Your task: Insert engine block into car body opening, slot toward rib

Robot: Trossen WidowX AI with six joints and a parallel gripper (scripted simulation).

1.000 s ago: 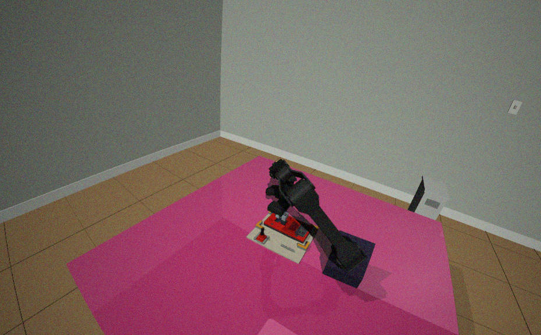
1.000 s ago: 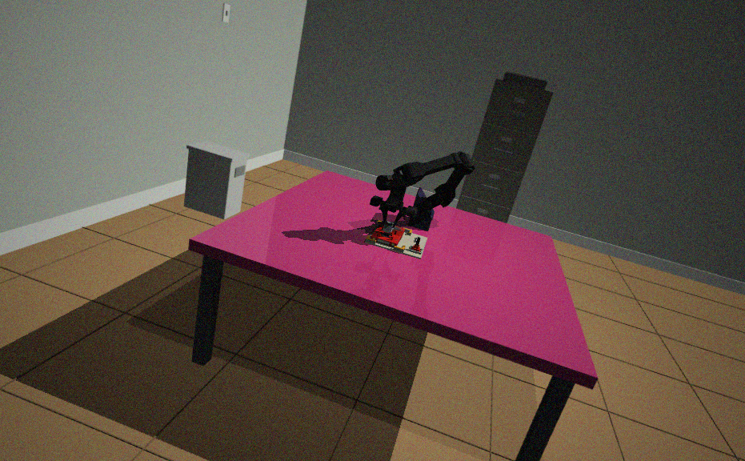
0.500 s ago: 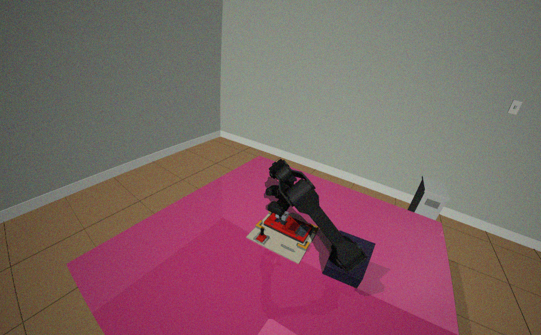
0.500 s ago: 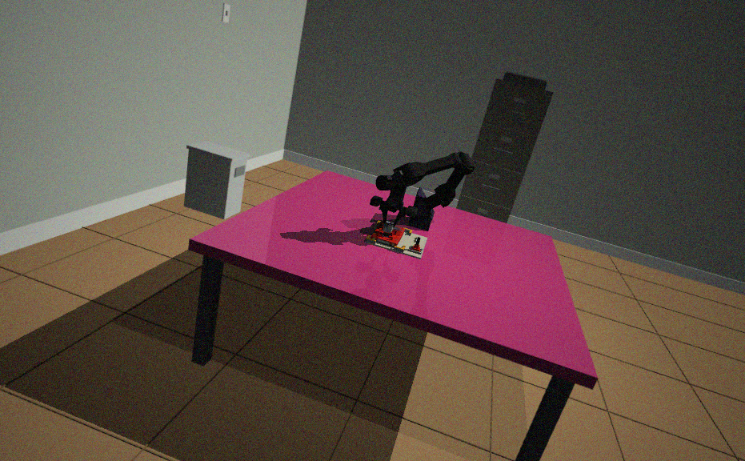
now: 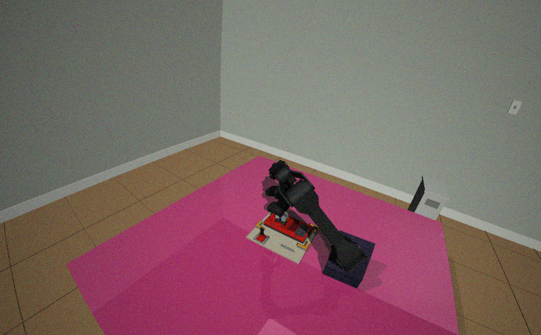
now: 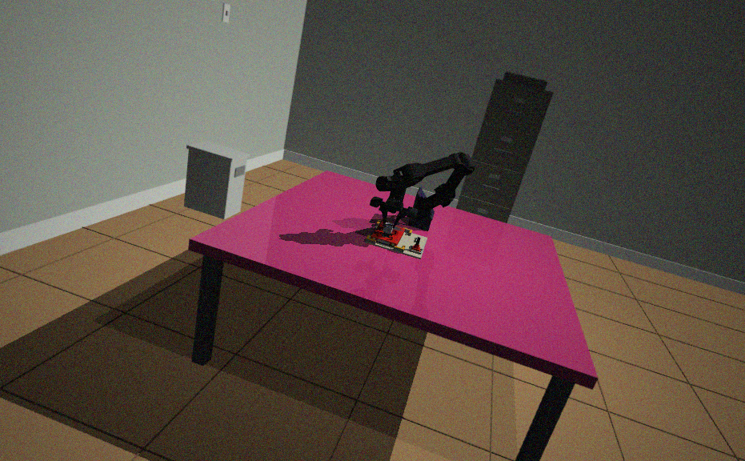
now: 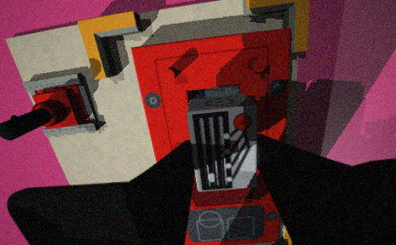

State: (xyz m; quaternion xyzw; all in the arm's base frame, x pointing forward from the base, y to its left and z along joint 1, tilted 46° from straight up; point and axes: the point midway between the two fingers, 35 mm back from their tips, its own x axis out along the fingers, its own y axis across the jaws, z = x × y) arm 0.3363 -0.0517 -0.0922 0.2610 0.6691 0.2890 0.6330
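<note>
The post is 20 mm ahead of my gripper tip, 130 mm to the left of it and 30 mm below it. The rest, counted from my gripper tip: grey engine block: 10 mm below.
</note>
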